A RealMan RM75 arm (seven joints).
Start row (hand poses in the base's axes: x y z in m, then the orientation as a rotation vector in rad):
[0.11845, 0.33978, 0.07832, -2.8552, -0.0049, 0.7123]
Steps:
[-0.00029, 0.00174, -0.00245, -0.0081, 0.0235, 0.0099]
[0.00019, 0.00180, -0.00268, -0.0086, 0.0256, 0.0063]
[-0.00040, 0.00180, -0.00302, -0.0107, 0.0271, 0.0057]
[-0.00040, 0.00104, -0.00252, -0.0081, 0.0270, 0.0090]
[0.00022, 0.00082, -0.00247, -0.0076, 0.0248, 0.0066]
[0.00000, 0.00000, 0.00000, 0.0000, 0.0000, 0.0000]
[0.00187, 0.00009, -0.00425, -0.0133, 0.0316, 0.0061]
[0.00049, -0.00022, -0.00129, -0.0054, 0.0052, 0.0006]
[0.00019, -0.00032, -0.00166, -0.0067, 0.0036, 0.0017]
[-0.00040, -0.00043, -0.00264, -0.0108, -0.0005, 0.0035]
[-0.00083, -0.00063, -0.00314, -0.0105, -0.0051, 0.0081]
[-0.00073, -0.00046, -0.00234, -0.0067, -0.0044, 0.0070]
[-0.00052, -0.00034, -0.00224, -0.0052, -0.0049, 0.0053]
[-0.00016, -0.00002, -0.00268, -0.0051, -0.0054, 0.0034]
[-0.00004, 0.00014, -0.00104, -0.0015, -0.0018, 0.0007]
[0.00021, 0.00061, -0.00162, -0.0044, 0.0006, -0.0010]
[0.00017, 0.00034, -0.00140, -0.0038, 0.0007, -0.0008]
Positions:
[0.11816, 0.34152, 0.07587, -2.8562, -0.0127, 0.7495]
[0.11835, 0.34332, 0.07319, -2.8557, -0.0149, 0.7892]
[0.11795, 0.34512, 0.07017, -2.8559, -0.0153, 0.8315]
[0.11755, 0.34616, 0.06765, -2.8539, -0.0215, 0.8738]
[0.11777, 0.34698, 0.06518, -2.8513, -0.0248, 0.9124]
[0.11777, 0.34698, 0.06518, -2.8513, -0.0248, 0.9124]
[0.11964, 0.34707, 0.06093, -2.8500, -0.0240, 0.9622]
[0.12013, 0.34685, 0.05964, -2.8525, -0.0218, 0.9713]
[0.12032, 0.34653, 0.05798, -2.8572, -0.0207, 0.9787]
[0.11992, 0.34610, 0.05534, -2.8682, -0.0205, 0.9818]
[0.11909, 0.34547, 0.05220, -2.8824, -0.0275, 0.9790]
[0.11836, 0.34501, 0.04986, -2.8925, -0.0347, 0.9758]
[0.11784, 0.34467, 0.04762, -2.9010, -0.0402, 0.9711]
[0.11768, 0.34465, 0.04494, -2.9092, -0.0431, 0.9653]
[0.11764, 0.34479, 0.04390, -2.9116, -0.0435, 0.9632]
[0.11785, 0.34540, 0.04228, -2.9150, -0.0399, 0.9653]
[0.11802, 0.34574, 0.04088, -2.9179, -0.0369, 0.9673]

